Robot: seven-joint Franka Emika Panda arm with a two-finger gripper.
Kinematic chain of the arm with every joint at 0, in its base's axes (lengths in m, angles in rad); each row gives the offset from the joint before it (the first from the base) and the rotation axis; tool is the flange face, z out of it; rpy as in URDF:
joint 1: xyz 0 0 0.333 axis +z
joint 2: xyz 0 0 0 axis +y
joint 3: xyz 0 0 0.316 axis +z
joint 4: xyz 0.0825 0 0 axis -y
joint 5: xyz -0.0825 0 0.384 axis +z
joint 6: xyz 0 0 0 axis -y
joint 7: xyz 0.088 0 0 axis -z
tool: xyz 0 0 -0.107 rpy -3.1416 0 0
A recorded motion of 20 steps. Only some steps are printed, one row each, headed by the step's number.
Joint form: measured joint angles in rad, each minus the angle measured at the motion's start. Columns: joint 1, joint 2, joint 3, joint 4, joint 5, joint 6, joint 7.
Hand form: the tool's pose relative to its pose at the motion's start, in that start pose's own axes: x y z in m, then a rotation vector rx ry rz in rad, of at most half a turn. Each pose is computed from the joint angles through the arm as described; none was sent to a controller.
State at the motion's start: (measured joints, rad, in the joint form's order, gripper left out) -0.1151 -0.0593 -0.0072 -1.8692 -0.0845 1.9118 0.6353
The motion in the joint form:
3: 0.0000 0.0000 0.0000 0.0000 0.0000 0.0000 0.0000
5: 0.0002 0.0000 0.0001 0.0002 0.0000 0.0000 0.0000
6: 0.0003 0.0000 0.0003 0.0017 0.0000 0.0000 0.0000
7: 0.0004 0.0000 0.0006 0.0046 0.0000 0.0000 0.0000
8: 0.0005 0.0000 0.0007 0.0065 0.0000 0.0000 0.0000
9: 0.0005 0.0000 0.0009 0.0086 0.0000 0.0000 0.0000
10: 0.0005 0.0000 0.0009 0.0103 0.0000 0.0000 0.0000
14: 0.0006 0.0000 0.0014 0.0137 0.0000 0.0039 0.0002
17: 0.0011 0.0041 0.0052 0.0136 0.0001 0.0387 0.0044
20: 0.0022 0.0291 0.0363 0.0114 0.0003 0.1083 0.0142
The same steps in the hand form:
3: 0.0000 0.0000 0.0000 0.0000 0.0000 0.0000
5: -0.0001 -0.0002 -0.0001 0.0001 0.0002 -0.0003
6: 0.0001 -0.0004 -0.0008 0.0010 0.0014 -0.0005
7: 0.0004 -0.0007 -0.0022 0.0027 0.0038 -0.0006
8: 0.0006 -0.0009 -0.0031 0.0038 0.0054 -0.0007
9: 0.0008 -0.0011 -0.0042 0.0050 0.0071 -0.0007
10: 0.0011 -0.0012 -0.0050 0.0060 0.0085 -0.0006
14: 0.0017 -0.0020 -0.0070 0.0103 0.0144 -0.0007
17: 0.0037 -0.0067 -0.0079 0.0292 0.0389 -0.0011
20: 0.0007 -0.0291 -0.0004 0.0603 0.0720 -0.0252

